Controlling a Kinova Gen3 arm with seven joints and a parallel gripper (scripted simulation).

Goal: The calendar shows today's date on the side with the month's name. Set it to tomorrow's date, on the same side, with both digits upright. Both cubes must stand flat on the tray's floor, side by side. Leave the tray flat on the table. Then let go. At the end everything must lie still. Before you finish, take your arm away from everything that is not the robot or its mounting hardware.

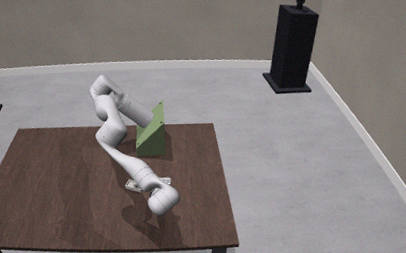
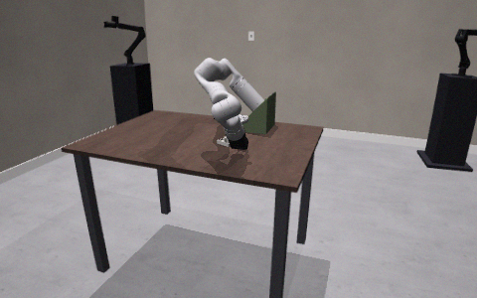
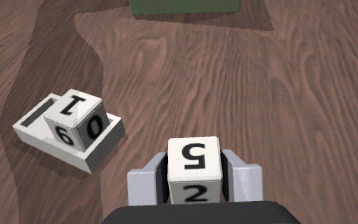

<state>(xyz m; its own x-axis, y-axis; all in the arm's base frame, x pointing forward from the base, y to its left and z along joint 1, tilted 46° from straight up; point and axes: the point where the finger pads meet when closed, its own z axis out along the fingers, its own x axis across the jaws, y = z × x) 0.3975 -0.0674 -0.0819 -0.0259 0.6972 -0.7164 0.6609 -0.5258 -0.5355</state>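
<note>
Right now my hand is 1 cm past the digit cube and 1 cm above it. Also, from my hand: white calendar tray 10 cm to the right, 6 cm behind, 2 cm below; then white cube 8 cm to the right, 5 cm behind.
</note>
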